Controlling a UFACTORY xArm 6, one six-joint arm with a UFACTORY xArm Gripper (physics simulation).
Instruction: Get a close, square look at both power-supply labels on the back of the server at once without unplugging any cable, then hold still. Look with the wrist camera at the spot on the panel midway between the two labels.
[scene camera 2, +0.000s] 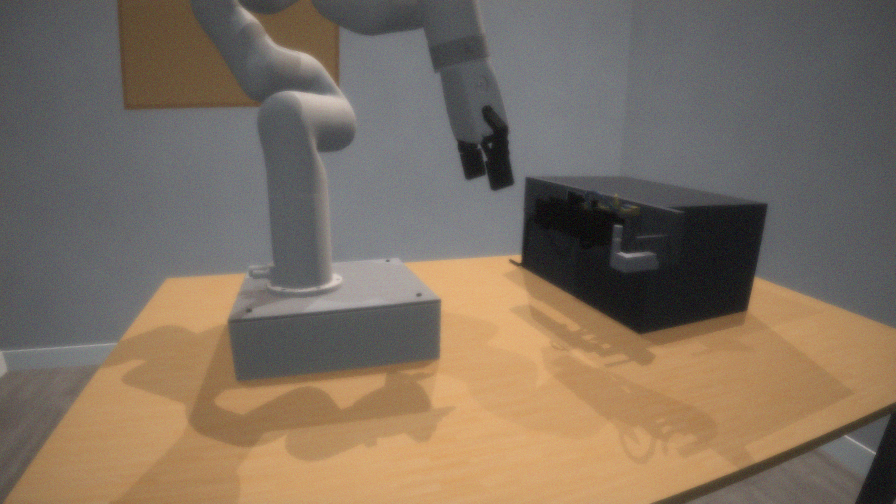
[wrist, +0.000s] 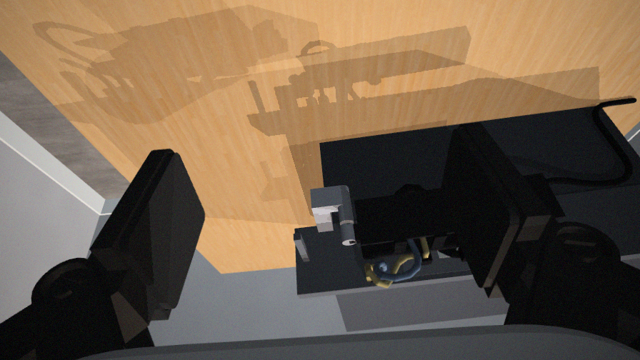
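The black server (scene camera 2: 708, 263) (wrist: 385, 160) stands on the table, its cabled back facing the arm's side. The wrist view sees this back obliquely from above. A dark block (wrist: 400, 215) sticks out across it and hides part of the panel. Blue (wrist: 416, 262) and yellow (wrist: 370, 275) cables loop beside the block. A black cable (wrist: 627, 165) curves at the right. I cannot make out either power-supply label in these views. My gripper (scene camera 2: 487, 181) (wrist: 317, 172) is open and empty, raised near the server's back; its right finger covers part of the back in the wrist view.
A grey bracket-like part (scene camera 2: 635, 260) (wrist: 327, 196) juts from the back near one end. The wooden table (scene camera 2: 476, 463) (wrist: 240, 200) carries shadows of the arm and server. The arm's grey base box (scene camera 2: 335, 341) stands to the left of the server in the scene view.
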